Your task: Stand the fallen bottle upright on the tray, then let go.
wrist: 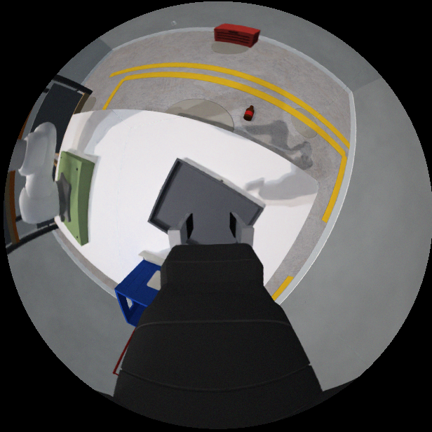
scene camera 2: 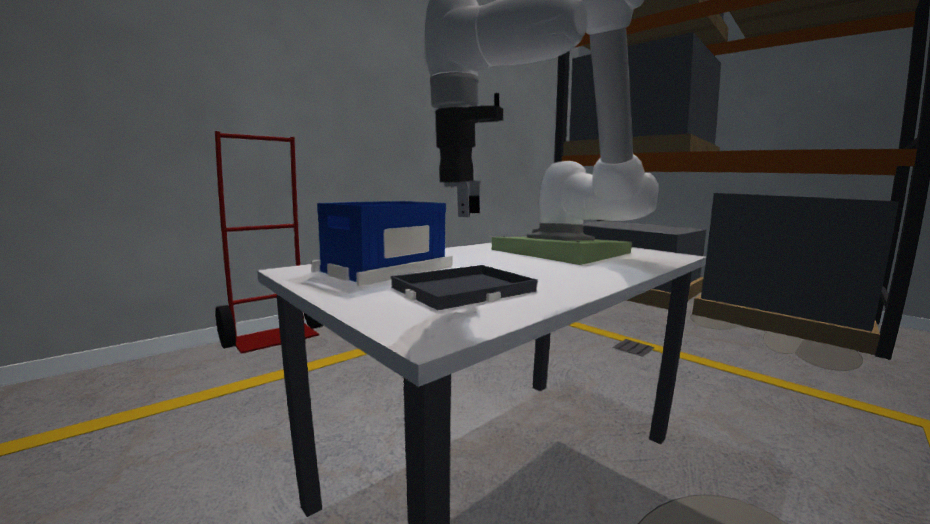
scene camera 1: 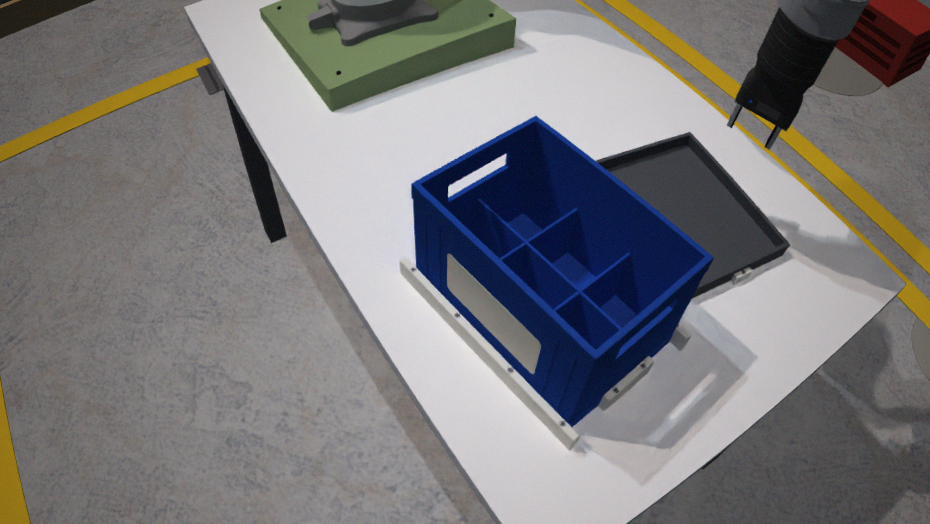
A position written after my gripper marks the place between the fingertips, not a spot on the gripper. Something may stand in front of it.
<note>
In view: my gripper [scene camera 1: 750,133].
My gripper shows as well in the wrist view [wrist: 211,220] and in scene camera 2 [scene camera 2: 469,214].
</note>
